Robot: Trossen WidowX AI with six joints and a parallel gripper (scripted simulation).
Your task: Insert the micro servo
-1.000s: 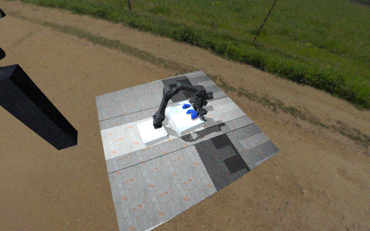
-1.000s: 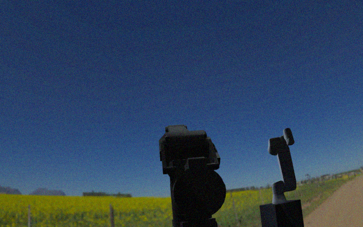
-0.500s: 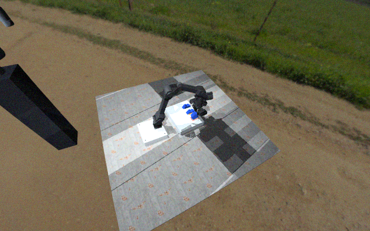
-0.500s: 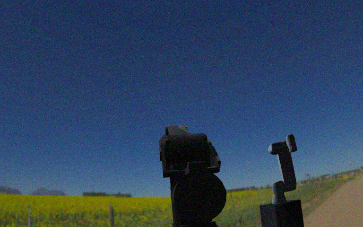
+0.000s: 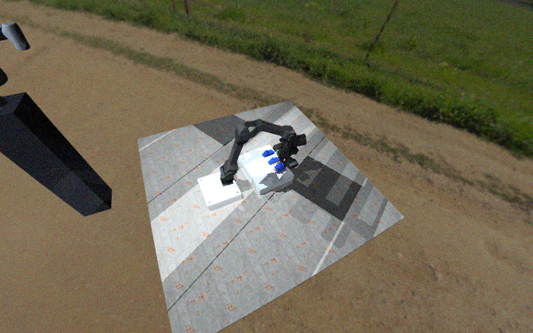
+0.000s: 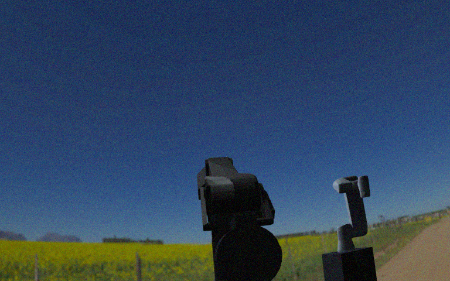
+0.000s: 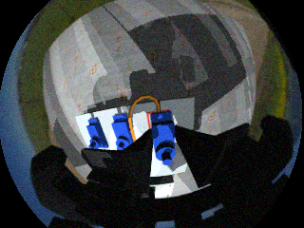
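The white deck is 130 mm behind my gripper tip, 60 mm to the left of it and 60 mm below it.
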